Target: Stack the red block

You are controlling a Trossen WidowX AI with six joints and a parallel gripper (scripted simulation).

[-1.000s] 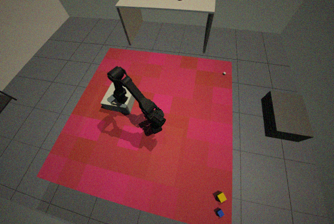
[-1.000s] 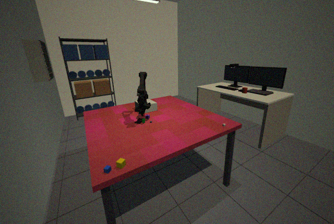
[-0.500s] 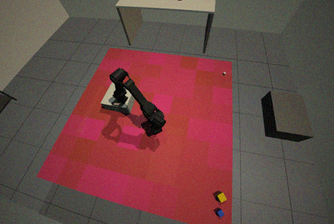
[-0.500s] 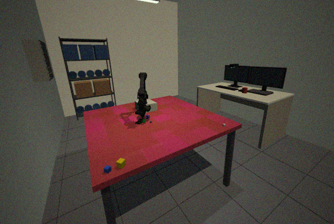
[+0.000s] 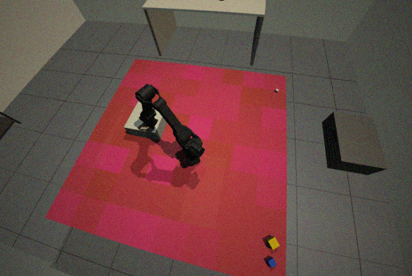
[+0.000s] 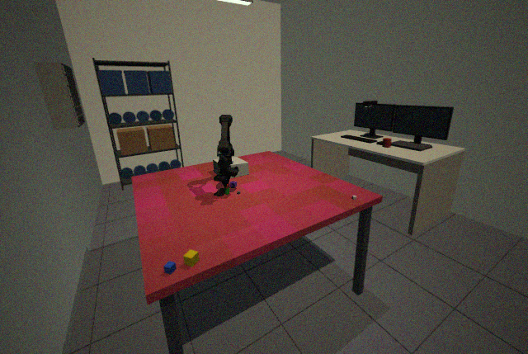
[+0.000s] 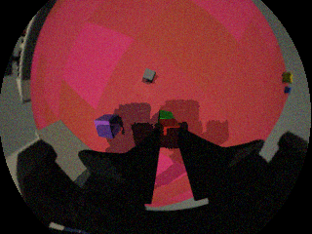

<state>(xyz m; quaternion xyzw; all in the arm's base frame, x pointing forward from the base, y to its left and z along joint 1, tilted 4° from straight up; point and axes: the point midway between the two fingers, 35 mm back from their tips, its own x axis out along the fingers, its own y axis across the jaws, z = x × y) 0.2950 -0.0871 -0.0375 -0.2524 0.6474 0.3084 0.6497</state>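
The red block lies right at my gripper tip. From my gripper tip the other things lie so: purple block: 90 mm behind, 70 mm to the left, 30 mm below; then small grey piece: 70 mm to the left, 40 mm below, 30 mm ahead; then yellow cube: 540 mm ahead, 280 mm to the right, 30 mm below.
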